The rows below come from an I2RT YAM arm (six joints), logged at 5 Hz.
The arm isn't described. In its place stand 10 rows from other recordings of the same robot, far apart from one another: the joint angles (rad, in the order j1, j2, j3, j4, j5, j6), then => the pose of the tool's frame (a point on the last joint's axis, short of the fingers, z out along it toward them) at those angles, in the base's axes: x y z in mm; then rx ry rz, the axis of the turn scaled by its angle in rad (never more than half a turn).
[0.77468, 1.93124, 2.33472, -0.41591, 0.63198, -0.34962] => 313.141 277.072 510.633 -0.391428 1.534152 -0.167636
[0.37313, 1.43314, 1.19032, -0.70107, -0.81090, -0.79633] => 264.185 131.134 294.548 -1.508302 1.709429 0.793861
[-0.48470, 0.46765, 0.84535, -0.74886, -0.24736, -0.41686] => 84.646 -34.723 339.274 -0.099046 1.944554 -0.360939
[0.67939, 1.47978, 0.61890, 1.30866, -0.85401, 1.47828] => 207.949 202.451 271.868 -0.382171 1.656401 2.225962
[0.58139, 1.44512, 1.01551, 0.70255, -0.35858, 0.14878] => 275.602 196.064 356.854 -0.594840 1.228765 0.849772
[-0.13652, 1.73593, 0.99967, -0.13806, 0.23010, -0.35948] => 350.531 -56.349 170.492 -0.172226 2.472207 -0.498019
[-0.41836, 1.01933, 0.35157, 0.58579, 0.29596, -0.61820] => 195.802 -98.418 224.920 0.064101 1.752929 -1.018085
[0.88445, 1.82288, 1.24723, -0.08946, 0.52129, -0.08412] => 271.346 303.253 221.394 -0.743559 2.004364 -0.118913
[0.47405, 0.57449, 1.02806, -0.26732, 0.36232, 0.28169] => 92.729 33.395 438.114 0.170178 1.396818 0.377456
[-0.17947, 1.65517, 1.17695, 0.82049, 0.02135, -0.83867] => 384.199 -70.474 353.864 -0.395518 1.216016 -0.895440
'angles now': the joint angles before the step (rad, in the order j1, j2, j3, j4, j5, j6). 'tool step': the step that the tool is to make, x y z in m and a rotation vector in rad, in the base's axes. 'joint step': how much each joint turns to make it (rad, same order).
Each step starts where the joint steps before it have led.
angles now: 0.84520, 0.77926, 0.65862, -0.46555, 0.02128, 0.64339
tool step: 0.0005, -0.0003, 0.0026, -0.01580, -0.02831, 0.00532
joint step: -0.00077, -0.00057, 0.00737, -0.00014, 0.01232, -0.02981
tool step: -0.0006, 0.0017, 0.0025, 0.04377, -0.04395, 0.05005
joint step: 0.00088, -0.01499, -0.01692, 0.06425, -0.04000, -0.02884
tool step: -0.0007, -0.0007, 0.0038, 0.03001, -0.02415, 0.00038
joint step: 0.00011, -0.01446, -0.00299, 0.02702, -0.00111, 0.00149
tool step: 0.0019, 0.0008, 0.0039, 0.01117, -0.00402, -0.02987
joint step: -0.00011, 0.00826, 0.01322, 0.00598, 0.02451, 0.01746
